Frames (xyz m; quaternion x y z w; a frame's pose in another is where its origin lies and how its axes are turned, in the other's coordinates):
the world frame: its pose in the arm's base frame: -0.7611 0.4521 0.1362 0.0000 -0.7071 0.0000 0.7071
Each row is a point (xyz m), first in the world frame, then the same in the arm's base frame.
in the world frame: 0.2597 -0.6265 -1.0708
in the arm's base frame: 0.3097 -0.1744 0.3959
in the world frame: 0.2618 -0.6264 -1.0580
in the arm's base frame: 0.2969 -0.1743 0.3980
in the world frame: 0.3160 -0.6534 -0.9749
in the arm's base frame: 0.2138 -0.2013 0.4522
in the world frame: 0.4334 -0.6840 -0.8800
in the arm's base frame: 0.1189 -0.2319 0.5696
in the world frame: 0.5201 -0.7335 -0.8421
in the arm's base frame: 0.0810 -0.2814 0.6563
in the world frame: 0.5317 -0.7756 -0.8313
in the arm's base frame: 0.0702 -0.3235 0.6679
